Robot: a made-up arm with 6 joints. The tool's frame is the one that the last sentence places.
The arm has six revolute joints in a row. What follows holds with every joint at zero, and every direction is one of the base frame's. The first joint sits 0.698 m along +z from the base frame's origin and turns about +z. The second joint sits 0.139 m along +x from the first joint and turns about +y. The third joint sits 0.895 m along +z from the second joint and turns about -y. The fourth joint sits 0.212 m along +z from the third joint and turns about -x. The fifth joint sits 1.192 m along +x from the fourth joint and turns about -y. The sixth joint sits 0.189 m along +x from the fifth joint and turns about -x. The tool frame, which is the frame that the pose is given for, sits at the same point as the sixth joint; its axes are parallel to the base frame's.
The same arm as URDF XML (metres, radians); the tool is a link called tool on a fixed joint. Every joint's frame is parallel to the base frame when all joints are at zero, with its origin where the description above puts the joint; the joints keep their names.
<robot name="arm">
<joint name="tool_joint" type="fixed"><parent link="link6"/><child link="tool"/><origin xyz="0 0 0" rpy="0 0 0"/></joint>
<joint name="joint 6" type="continuous"><parent link="link5"/><child link="link6"/><origin xyz="0.189 0 0" rpy="0 0 0"/><axis xyz="-1 0 0"/></joint>
<joint name="joint 5" type="continuous"><parent link="link4"/><child link="link5"/><origin xyz="1.192 0 0" rpy="0 0 0"/><axis xyz="0 -1 0"/></joint>
<joint name="joint 4" type="continuous"><parent link="link3"/><child link="link4"/><origin xyz="0 0 0.212" rpy="0 0 0"/><axis xyz="-1 0 0"/></joint>
<joint name="joint 3" type="continuous"><parent link="link2"/><child link="link3"/><origin xyz="0 0 0.895" rpy="0 0 0"/><axis xyz="0 -1 0"/></joint>
<joint name="joint 2" type="continuous"><parent link="link1"/><child link="link2"/><origin xyz="0.139 0 0" rpy="0 0 0"/><axis xyz="0 1 0"/></joint>
<joint name="joint 1" type="continuous"><parent link="base"/><child link="link1"/><origin xyz="0 0 0.698" rpy="0 0 0"/><axis xyz="0 0 1"/></joint>
<link name="base"/>
<link name="link1"/>
<link name="link2"/>
<link name="link3"/>
<link name="link4"/>
<link name="link5"/>
<link name="link6"/>
<link name="tool"/>
</robot>

